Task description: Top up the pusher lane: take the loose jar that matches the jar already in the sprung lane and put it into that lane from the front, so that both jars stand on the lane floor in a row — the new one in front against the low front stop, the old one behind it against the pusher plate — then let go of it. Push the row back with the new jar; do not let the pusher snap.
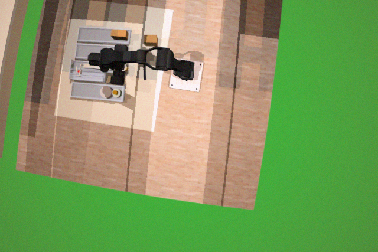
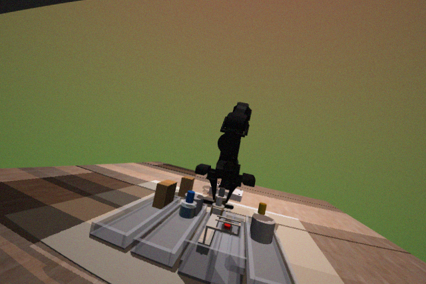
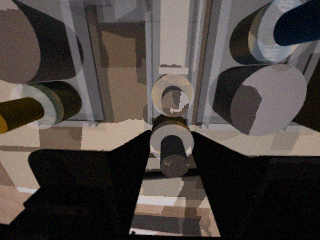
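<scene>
Right now the sprung lane is 170 mm ahead of my gripper tip and 30 mm below it. The rest, counted from my gripper tip: red mark: 220 mm ahead, 20 mm above, 10 mm to the left; then brown box: 170 mm to the right, 20 mm ahead, 10 mm below.
</scene>
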